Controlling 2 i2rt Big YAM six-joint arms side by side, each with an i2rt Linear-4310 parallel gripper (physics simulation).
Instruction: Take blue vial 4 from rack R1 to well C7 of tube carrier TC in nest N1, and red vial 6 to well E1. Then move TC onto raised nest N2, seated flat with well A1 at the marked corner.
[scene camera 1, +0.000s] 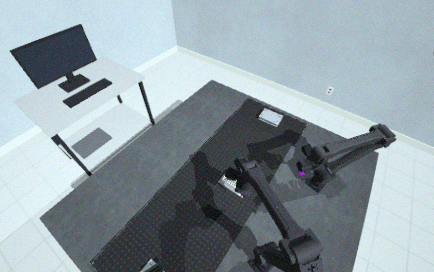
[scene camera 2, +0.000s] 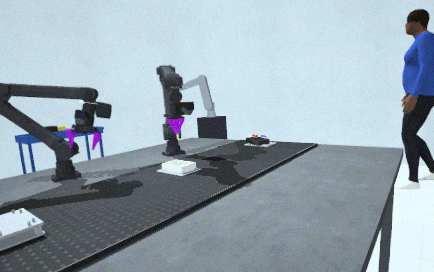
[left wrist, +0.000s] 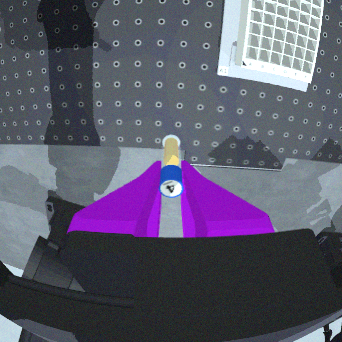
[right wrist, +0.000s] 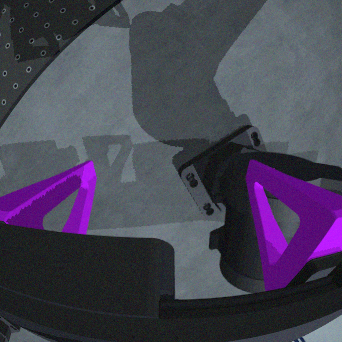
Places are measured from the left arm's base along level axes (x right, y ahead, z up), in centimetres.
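Where they show: left gripper, fingertip midpoint: (scene camera 1: 242, 194) (scene camera 2: 177, 133) (left wrist: 170, 169); right gripper, fingertip midpoint: (scene camera 2: 81, 148) (right wrist: 170, 168); left arm's base, link origin: (scene camera 1: 263, 263) (scene camera 2: 173, 153); right arm's base, link origin: (scene camera 1: 317, 183) (scene camera 2: 66, 177) (left wrist: 323, 242) (right wrist: 227, 170).
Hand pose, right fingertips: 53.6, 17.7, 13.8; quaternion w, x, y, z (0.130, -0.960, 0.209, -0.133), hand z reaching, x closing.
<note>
Things, the pixels of their top centre, and the offset from my right fingertips, as dx, dy, dz. Level surfaces: height alone.
- blue vial 4, top centre: (left wrist: 169, 188) -42.3, +12.0, +4.2
- Tube carrier TC, top centre: (left wrist: 287, 17) (scene camera 2: 178, 162) (scene camera 1: 234, 179) -34.7, +25.1, -9.1
- Rack R1, top centre: (scene camera 2: 257, 137) -98.9, +8.9, -8.1
- Raised nest N2, top centre: (scene camera 2: 6, 219) (scene camera 1: 271, 115) +27.1, +48.5, -8.3
- black perforated board, surface height: dz -12.5
- grey table, surface height: dz -13.8
My left gripper (left wrist: 170, 169) (scene camera 2: 176, 133) is shut on blue vial 4 (left wrist: 171, 176), held upright, blue cap up, above the table beside the board. Tube carrier TC (left wrist: 284, 36) (scene camera 2: 178, 166) (scene camera 1: 231, 182), a white grid block, sits in nest N1 (left wrist: 229, 32) (scene camera 2: 163, 172), up and right of the gripper in the left wrist view. An A1 label marks the nest's corner. My right gripper (right wrist: 170, 168) (scene camera 2: 83, 147) is open and empty. Rack R1 (scene camera 2: 257, 141) is dark with red and blue caps; red vial 6 cannot be singled out. Raised nest N2 (scene camera 2: 19, 227) (scene camera 1: 270, 116) is pale.
The black perforated board (scene camera 2: 125, 220) (left wrist: 140, 65) carries the nests and rack on the grey table (scene camera 2: 310, 200). The right arm's base (scene camera 2: 65, 170) stands beside the board. A desk with a monitor (scene camera 1: 57, 55) stands apart. A person (scene camera 2: 419, 65) stands beyond the table.
</note>
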